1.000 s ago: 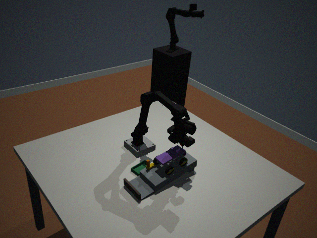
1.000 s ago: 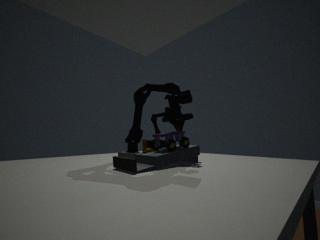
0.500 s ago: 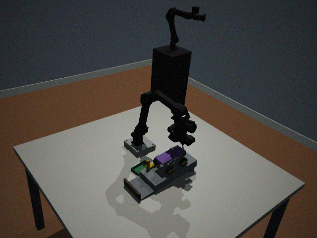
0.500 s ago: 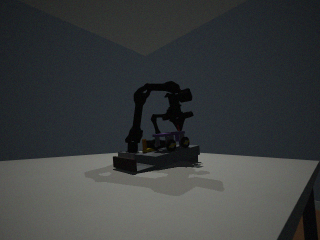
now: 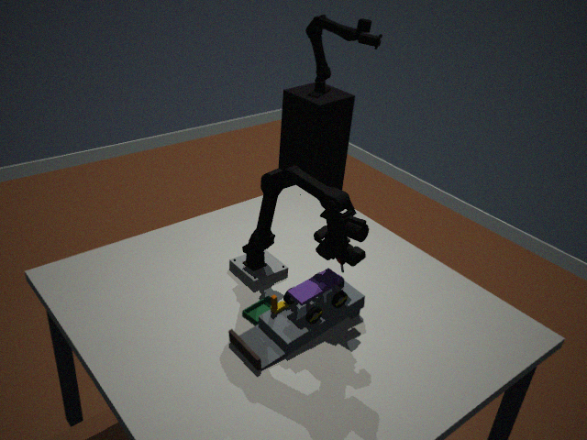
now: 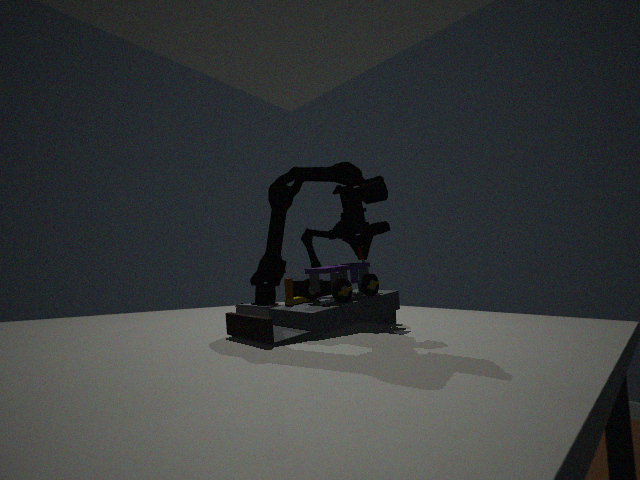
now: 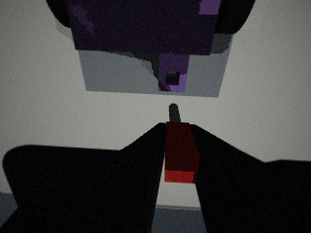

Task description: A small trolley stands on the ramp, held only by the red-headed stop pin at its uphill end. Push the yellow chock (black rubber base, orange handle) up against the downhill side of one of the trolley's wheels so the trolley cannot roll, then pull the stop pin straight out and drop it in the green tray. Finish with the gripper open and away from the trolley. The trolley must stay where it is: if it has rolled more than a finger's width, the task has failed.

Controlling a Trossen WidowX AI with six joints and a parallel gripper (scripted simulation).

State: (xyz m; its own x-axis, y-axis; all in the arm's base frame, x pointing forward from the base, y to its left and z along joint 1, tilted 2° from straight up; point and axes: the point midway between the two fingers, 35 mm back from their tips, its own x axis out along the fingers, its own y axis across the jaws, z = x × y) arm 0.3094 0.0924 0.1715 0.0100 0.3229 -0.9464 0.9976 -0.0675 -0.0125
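The green tray lies 230 mm to the right of my gripper tip, 180 mm below it and 120 mm behind it. Also, from my gripper tip: trolley 130 mm to the right, 60 mm below, 10 mm ahead; grey ramp 130 mm to the right, 130 mm below, 10 mm ahead; red-headed stop pin right at my gripper tip.
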